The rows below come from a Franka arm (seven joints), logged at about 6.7 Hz.
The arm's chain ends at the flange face. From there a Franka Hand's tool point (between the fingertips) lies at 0.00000 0.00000 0.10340 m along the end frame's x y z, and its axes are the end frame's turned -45 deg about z.
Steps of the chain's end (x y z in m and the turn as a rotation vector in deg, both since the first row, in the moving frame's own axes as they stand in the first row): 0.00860, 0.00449, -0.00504, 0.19, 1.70, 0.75; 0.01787, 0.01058, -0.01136, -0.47, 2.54, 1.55; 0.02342, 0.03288, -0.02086, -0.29, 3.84, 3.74; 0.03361, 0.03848, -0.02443, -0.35, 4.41, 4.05; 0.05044, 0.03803, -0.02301, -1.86, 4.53, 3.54; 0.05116, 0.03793, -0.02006, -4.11, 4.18, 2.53; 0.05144, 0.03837, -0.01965, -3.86, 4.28, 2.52; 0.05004, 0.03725, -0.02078, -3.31, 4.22, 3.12; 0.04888, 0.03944, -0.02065, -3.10, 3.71, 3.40
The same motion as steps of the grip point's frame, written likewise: 0.00530, 0.01120, -0.00509, -1.07, 1.34, 0.75; 0.00774, 0.02399, -0.01147, -2.13, 1.46, 1.55; -0.00234, 0.04522, -0.02109, -2.92, 2.51, 3.74; 0.00151, 0.05722, -0.02474, -3.37, 2.87, 4.05; 0.01192, 0.07080, -0.02339, -4.52, 1.89, 3.54; 0.00921, 0.07356, -0.02060, -5.86, 0.05, 2.53; 0.00955, 0.07388, -0.02017, -5.76, 0.30, 2.52; 0.00994, 0.07135, -0.02123, -5.32, 0.64, 3.12; 0.00719, 0.07115, -0.02102, -4.82, 0.43, 3.40
